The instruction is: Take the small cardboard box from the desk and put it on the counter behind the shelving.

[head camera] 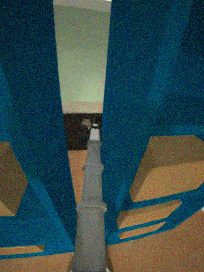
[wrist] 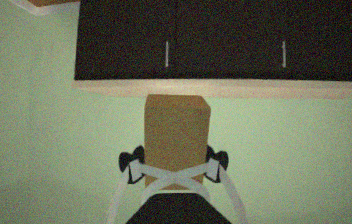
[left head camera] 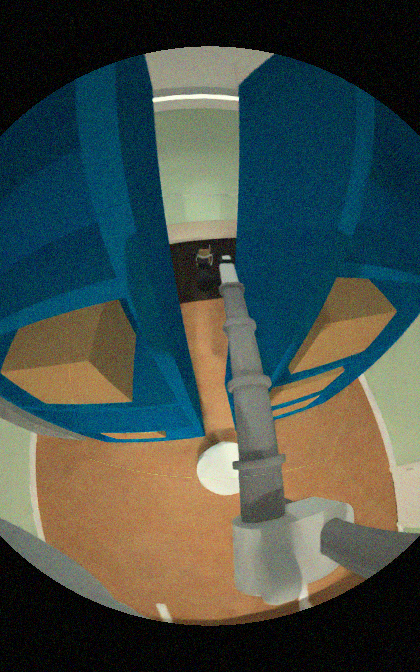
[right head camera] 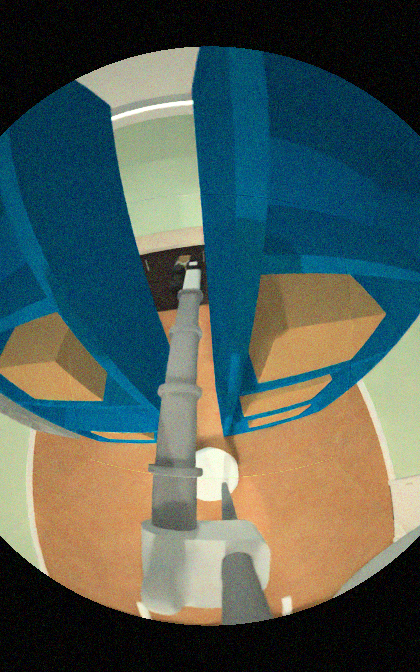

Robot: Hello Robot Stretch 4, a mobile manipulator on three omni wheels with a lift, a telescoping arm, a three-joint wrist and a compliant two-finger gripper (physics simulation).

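Frame: origin at the robot's base, x left, y down, z back, level; centimetres.
Seen in the pictures: gripper, fingertip midpoint: (head camera: 87, 120) (wrist: 173, 157).
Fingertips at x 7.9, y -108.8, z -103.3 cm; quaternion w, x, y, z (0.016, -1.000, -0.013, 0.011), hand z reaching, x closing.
Observation:
A point is followed by its place in that frame.
My gripper (head camera: 86, 125) (left head camera: 204, 258) (right head camera: 182, 263) (wrist: 173, 157) @(x 7.9, y -108.7, z -103.3 cm) is shut on the small cardboard box (left head camera: 204, 252) (right head camera: 184, 258) (wrist: 175, 125) @(x 8.1, y -104.6, z -97.2 cm), a finger pad on each side. The counter (head camera: 82, 107) @(x 25.2, y -88.3, z -203.1 cm) (left head camera: 200, 231) (right head camera: 170, 240) (wrist: 280, 89) @(x 63.5, y -88.3, z -184.5 cm) has a pale top and dark cabinet doors. It shows upside down in the wrist view, with the box's far end at its edge line. In the head views the box appears against the dark front, a little below the top. The gap between box and counter is unclear. The desk does not show.
Blue shelving (head camera: 30, 90) @(x 15.5, y -147.6, z -35.9 cm) (left head camera: 300, 175) (right head camera: 300, 175) stands on both sides of the extended arm (head camera: 92, 220) @(x -0.4, y -121.1, z -19.3 cm) (left head camera: 255, 420) (right head camera: 177, 420), which passes through a narrow gap. Large cardboard boxes (head camera: 170, 165) @(x -30.2, y -123.2, z -36.1 cm) (left head camera: 345, 320) (right head camera: 315, 320) sit on the shelves. A white disc (left head camera: 215, 467) (right head camera: 217, 470) is low beside the arm.

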